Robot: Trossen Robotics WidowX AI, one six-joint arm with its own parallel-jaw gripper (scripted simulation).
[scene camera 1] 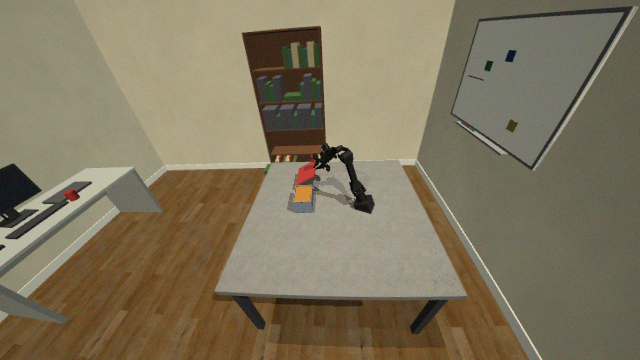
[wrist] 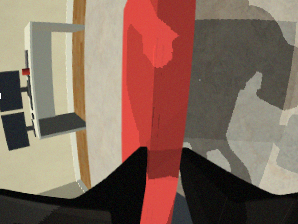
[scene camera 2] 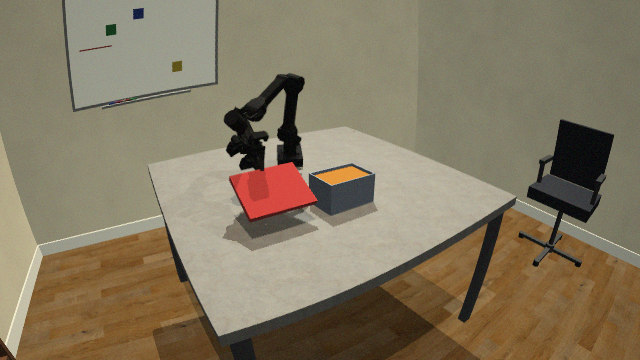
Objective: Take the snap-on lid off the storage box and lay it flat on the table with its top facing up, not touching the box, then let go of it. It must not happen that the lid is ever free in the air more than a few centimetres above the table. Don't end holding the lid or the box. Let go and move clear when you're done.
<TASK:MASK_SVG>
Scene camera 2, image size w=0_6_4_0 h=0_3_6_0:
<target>my gripper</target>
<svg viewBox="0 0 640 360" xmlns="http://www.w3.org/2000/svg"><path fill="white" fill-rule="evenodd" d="M233 135L226 151L230 157L238 153L247 154L240 161L240 170L254 168L255 170L260 169L264 171L266 146L263 146L260 140L263 139L267 142L269 138L268 133L265 131L254 132L253 130L246 130L239 136Z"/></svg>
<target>storage box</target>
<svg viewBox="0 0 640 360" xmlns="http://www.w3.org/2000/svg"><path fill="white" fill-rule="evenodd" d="M375 173L353 163L309 173L309 188L318 200L314 205L332 216L373 202Z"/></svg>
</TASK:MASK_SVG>
